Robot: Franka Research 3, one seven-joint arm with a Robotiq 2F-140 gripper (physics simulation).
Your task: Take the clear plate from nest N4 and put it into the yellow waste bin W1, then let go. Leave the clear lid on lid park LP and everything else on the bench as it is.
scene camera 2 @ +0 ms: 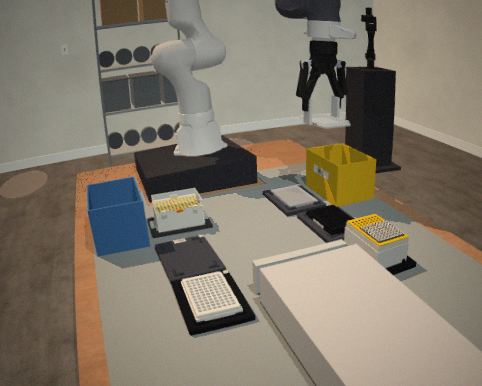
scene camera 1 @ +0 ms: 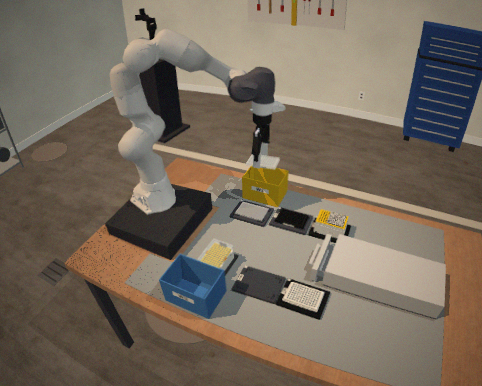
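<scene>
My gripper (scene camera 1: 260,156) (scene camera 2: 323,106) is shut on the clear plate (scene camera 1: 270,161) (scene camera 2: 329,121), which is held level above the yellow waste bin W1 (scene camera 1: 274,195) (scene camera 2: 354,179). A gap shows between the plate and the bin's rim in scene camera 2. The bin's floor is hidden. The clear lid (scene camera 1: 252,211) (scene camera 2: 295,195) lies flat on a dark holder beside the bin. A dark nest (scene camera 1: 260,284) (scene camera 2: 191,258) with no plate on it lies beside the white plate's nest; its label is not readable.
A blue bin (scene camera 1: 192,286) (scene camera 2: 119,220), a tip box (scene camera 1: 217,253) (scene camera 2: 178,214), a white well plate (scene camera 1: 304,295) (scene camera 2: 211,295), a black plate (scene camera 1: 292,218) (scene camera 2: 330,219), a yellow-topped tip box (scene camera 1: 332,221) (scene camera 2: 377,240) and a large pale device (scene camera 1: 390,270) (scene camera 2: 345,310) stand on the bench.
</scene>
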